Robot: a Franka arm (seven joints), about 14 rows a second.
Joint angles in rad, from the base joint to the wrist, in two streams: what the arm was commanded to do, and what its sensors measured. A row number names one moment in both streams.
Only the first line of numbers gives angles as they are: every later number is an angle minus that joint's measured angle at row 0.
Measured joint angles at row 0: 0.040 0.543 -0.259 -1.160 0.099 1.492 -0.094
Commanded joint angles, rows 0 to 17: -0.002 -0.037 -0.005 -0.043 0.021 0.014 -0.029; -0.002 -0.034 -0.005 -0.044 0.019 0.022 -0.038; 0.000 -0.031 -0.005 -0.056 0.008 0.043 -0.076; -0.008 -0.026 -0.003 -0.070 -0.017 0.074 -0.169; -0.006 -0.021 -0.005 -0.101 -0.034 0.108 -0.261; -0.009 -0.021 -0.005 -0.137 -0.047 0.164 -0.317; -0.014 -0.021 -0.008 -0.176 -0.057 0.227 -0.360; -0.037 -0.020 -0.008 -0.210 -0.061 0.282 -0.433; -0.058 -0.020 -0.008 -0.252 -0.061 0.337 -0.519; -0.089 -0.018 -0.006 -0.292 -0.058 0.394 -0.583; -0.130 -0.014 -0.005 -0.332 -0.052 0.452 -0.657; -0.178 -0.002 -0.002 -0.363 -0.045 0.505 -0.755; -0.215 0.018 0.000 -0.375 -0.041 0.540 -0.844; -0.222 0.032 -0.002 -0.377 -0.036 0.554 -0.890; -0.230 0.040 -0.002 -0.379 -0.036 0.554 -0.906; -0.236 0.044 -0.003 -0.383 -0.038 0.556 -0.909; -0.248 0.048 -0.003 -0.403 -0.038 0.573 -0.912; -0.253 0.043 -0.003 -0.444 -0.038 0.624 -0.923
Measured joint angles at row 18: -0.247 0.057 -0.012 -0.387 -0.044 0.562 -0.901
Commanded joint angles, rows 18 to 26: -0.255 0.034 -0.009 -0.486 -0.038 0.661 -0.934; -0.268 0.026 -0.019 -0.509 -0.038 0.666 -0.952; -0.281 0.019 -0.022 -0.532 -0.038 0.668 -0.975; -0.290 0.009 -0.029 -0.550 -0.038 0.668 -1.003; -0.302 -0.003 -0.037 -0.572 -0.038 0.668 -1.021; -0.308 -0.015 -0.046 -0.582 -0.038 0.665 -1.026; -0.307 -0.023 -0.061 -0.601 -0.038 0.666 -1.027; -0.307 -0.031 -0.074 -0.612 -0.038 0.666 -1.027; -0.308 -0.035 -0.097 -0.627 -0.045 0.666 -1.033
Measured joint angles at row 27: -0.311 0.024 -0.068 -0.552 -0.042 0.653 -1.008
